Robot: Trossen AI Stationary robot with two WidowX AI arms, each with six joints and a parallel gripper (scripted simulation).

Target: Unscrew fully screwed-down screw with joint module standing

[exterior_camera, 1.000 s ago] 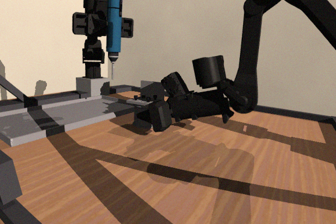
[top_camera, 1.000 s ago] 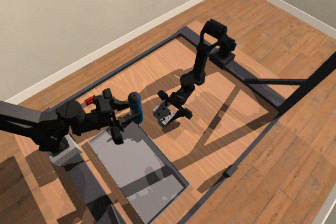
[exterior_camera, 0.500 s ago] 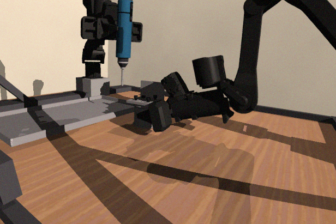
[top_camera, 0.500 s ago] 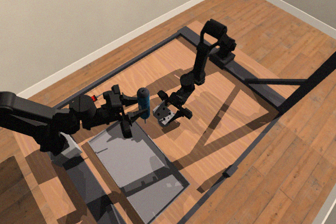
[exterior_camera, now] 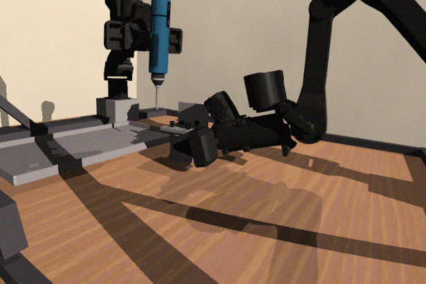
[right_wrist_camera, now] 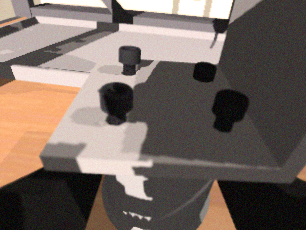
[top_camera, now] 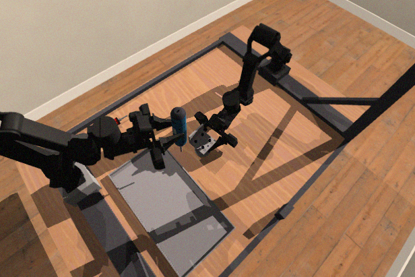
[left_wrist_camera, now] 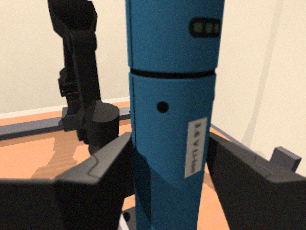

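Now: the joint module 30 mm to the left of my right hand, 10 mm below it and 10 mm behind it. The rest, counted from my right hand: screw (50 mm to the left, 30 mm above, 10 mm ahead); then grey bracket (30 mm to the left, 30 mm above, 10 mm behind); then grey mat (230 mm to the left, 100 mm behind, 30 mm below).
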